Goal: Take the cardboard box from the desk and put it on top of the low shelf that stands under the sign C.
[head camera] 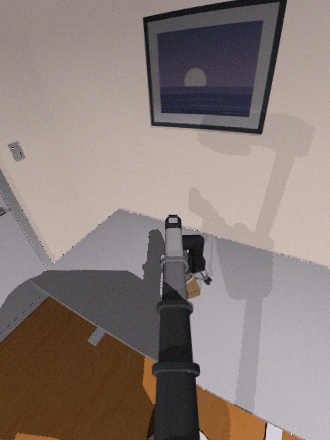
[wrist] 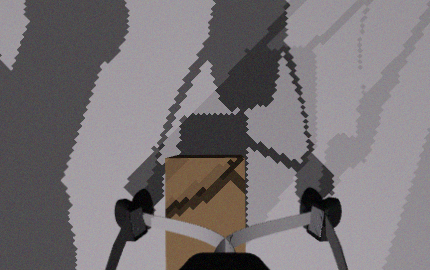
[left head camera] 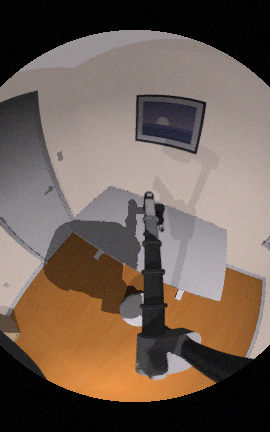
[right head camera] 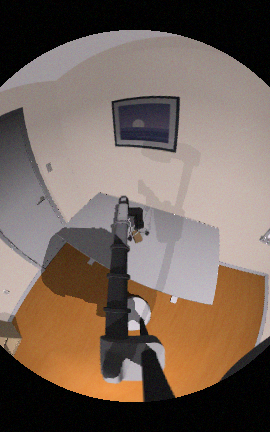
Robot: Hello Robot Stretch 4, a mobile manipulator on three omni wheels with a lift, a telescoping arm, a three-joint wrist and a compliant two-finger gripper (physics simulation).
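The cardboard box is a small brown block on the grey-white desk. In the wrist view its far end lies beyond the fingertips, its near part runs under the gripper, and shadows of the fingers cross its top. My gripper is open, with one fingertip off each side of the box, further from its right side than its left, touching neither. In the head view the arm hides part of the gripper and box. The sign C does not show, and I cannot make out the low shelf.
A wall with a framed picture stands behind the desk. A grey door is at the left. A round white thing is low beside the arm. Beige furniture shows partly at lower left.
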